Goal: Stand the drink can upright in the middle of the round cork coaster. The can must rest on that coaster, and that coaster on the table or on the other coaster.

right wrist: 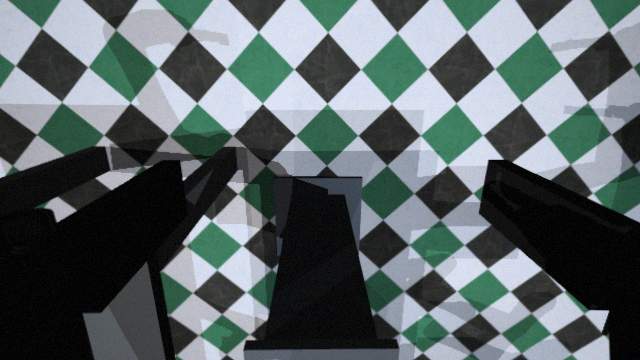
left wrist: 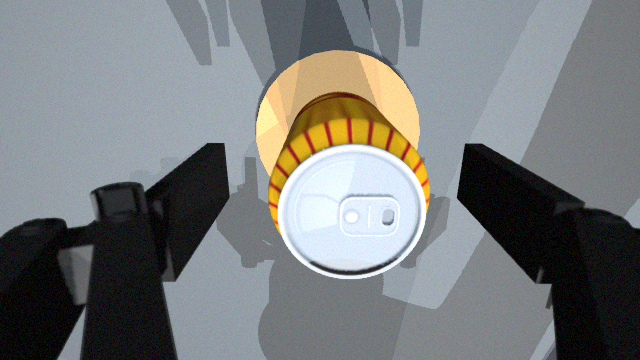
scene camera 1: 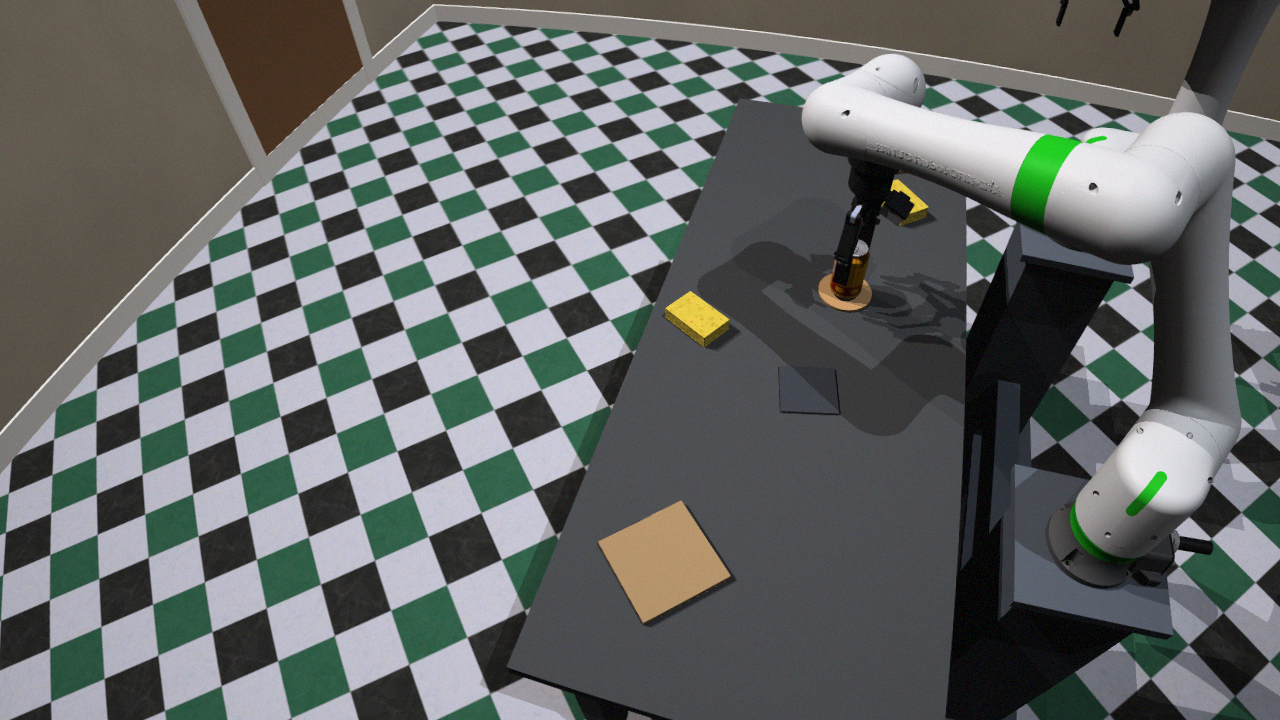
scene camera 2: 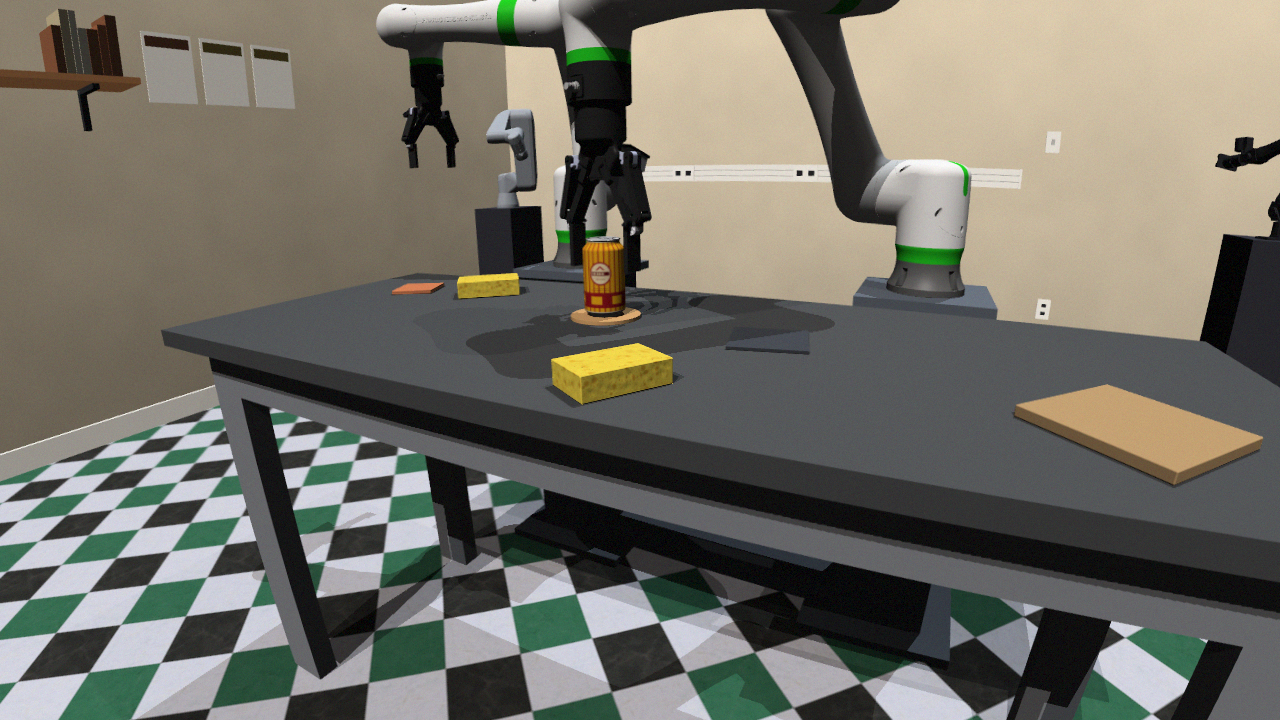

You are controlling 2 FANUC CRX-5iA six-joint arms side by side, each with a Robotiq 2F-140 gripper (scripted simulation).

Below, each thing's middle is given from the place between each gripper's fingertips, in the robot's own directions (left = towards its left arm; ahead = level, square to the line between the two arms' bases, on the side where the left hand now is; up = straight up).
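My left hand: 30 mm above the yellow drink can (scene camera 2: 603, 260). Yellow sponge (scene camera 2: 495, 285): from my left hand, 320 mm to the right, 80 mm behind, 80 mm below.
My right hand (scene camera 2: 433, 167): 38 cm short of the yellow sponge, 56 cm to the right of it, 26 cm above it. Yellow drink can: from my right hand, 46 cm ahead, 87 cm to the left, 21 cm below.
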